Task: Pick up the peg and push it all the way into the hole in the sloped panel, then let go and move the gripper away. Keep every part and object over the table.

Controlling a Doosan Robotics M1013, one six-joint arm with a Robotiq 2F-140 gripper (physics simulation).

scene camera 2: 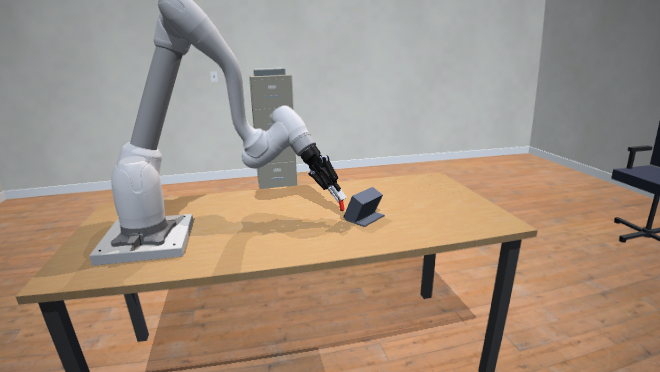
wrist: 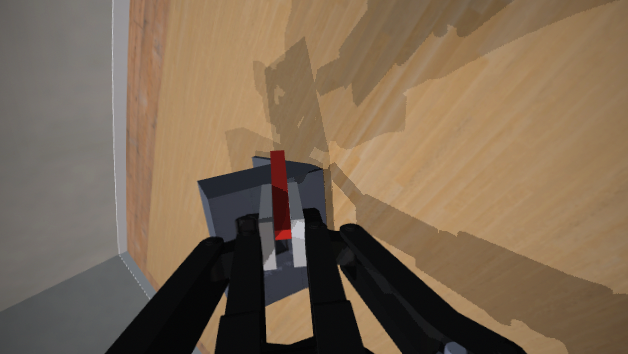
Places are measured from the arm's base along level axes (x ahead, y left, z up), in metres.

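Pixels of known places: gripper, between the fingertips: (scene camera 2: 342, 200) (wrist: 280, 201); arm's base, origin of its link: (scene camera 2: 145, 234).
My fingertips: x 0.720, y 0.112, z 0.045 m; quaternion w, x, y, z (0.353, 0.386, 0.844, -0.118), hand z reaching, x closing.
For each thing: its top centre in the pictures, then the offset to it from my fingertips. "*": a spot on its surface instead. Level surfaces: height alone.
- red peg, centre of its top: (wrist: 249, 206) (scene camera 2: 340, 193) dx -0.007, dy -0.006, dz +0.032 m
- dark grey sloped panel, centre of its top: (wrist: 217, 262) (scene camera 2: 364, 191) dx +0.084, dy -0.003, dz +0.032 m
- dark opening, a spot on its surface: (wrist: 281, 246) * dx +0.074, dy +0.021, dz -0.027 m
- flat base plate, a spot on its surface: (scene camera 2: 371, 219) * dx +0.107, dy -0.037, dz -0.072 m
- wooden table, height of its surface: dz -0.078 m
The red peg (scene camera 2: 342, 205) (wrist: 280, 195) is held between the light pads of my gripper (scene camera 2: 338, 193) (wrist: 280, 201), which is shut on it. In the scene view the peg points down, nearly upright and at an angle to the slanted fingers, beside the left side of the dark grey sloped panel (scene camera 2: 367, 202) (wrist: 227, 210). In the wrist view the peg lies lengthwise between the pads, its far end reaching past them. A dark opening (wrist: 281, 246) in the panel shows between the pads, by the peg's bright near end. Whether the peg touches the panel is unclear.
The panel stands on a flat base plate (scene camera 2: 371, 219) on the wooden table (scene camera 2: 430, 215) (wrist: 210, 75). The robot's pale mounting plate (scene camera 2: 145, 253) is at the table's left. A filing cabinet (scene camera 2: 271, 95) stands behind the table and a chair (scene camera 2: 640, 177) at the far right.
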